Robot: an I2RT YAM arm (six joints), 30 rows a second.
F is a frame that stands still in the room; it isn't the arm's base.
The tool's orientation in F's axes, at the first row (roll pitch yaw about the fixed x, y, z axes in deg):
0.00 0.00 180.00
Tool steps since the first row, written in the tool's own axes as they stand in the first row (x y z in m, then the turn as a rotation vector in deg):
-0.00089 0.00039 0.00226 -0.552 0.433 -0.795
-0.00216 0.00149 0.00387 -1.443 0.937 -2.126
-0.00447 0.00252 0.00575 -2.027 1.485 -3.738
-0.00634 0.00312 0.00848 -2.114 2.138 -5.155
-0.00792 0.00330 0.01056 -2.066 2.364 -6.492
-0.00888 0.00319 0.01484 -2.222 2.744 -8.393
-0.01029 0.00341 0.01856 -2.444 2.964 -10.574
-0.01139 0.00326 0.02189 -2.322 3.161 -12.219
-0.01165 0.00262 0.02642 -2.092 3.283 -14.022
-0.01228 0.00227 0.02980 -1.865 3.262 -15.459
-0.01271 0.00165 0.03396 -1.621 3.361 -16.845
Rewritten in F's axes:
0.00089 -0.00039 0.00226 0.552 -0.433 -0.795
0.00216 -0.00149 0.00387 1.443 -0.937 -2.126
0.00447 -0.00252 0.00575 2.027 -1.485 -3.738
0.00634 -0.00312 0.00848 2.114 -2.138 -5.155
0.00792 -0.00330 0.01056 2.066 -2.364 -6.492
0.00888 -0.00319 0.01484 2.222 -2.744 -8.393
0.01029 -0.00341 0.01856 2.444 -2.964 -10.574
0.01139 -0.00326 0.02189 2.322 -3.161 -12.219
0.01165 -0.00262 0.02642 2.092 -3.283 -14.022
0.01228 -0.00227 0.02980 1.865 -3.262 -15.459
0.01271 -0.00165 0.03396 1.621 -3.361 -16.845

